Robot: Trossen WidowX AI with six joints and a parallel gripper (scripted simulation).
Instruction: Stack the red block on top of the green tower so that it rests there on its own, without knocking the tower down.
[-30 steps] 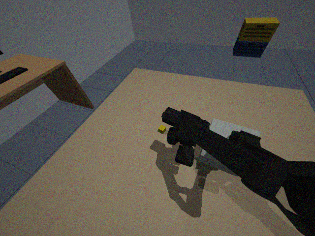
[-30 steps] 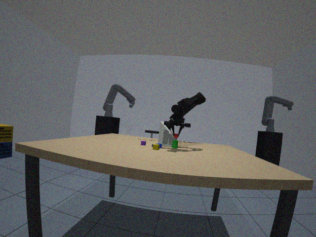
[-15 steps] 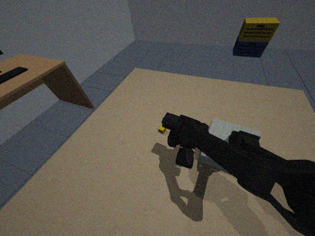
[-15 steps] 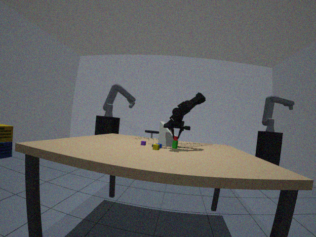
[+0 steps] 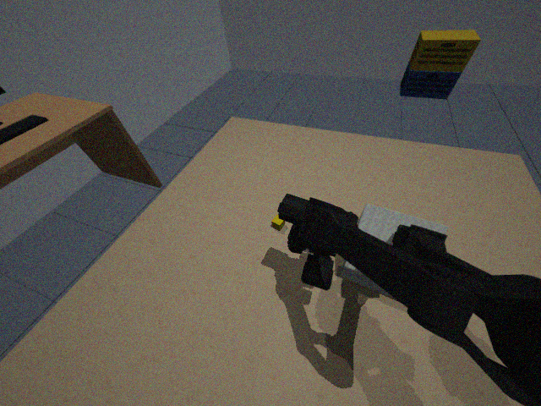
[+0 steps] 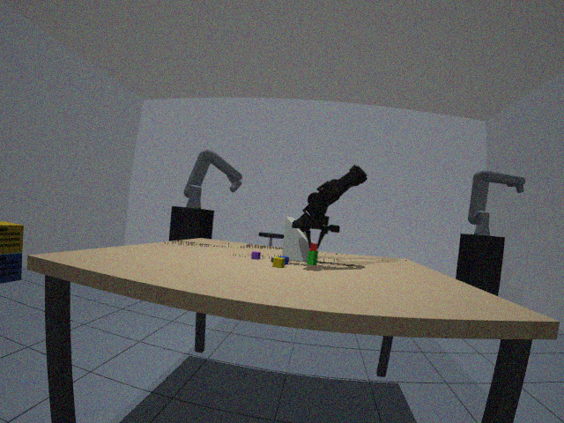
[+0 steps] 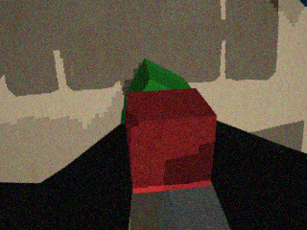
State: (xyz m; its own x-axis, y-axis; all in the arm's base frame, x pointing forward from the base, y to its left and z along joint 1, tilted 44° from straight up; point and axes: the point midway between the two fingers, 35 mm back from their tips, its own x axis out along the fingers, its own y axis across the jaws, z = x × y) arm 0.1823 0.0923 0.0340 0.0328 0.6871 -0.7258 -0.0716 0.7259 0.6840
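My gripper tip is 1 cm below the red block. Round my gripper tip: purple block (22 cm to the right, 5 cm below, 3 cm ahead); then blue block (10 cm to the right, 8 cm ahead, 5 cm below); then yellow block (16 cm ahead, 10 cm to the right, 5 cm below).
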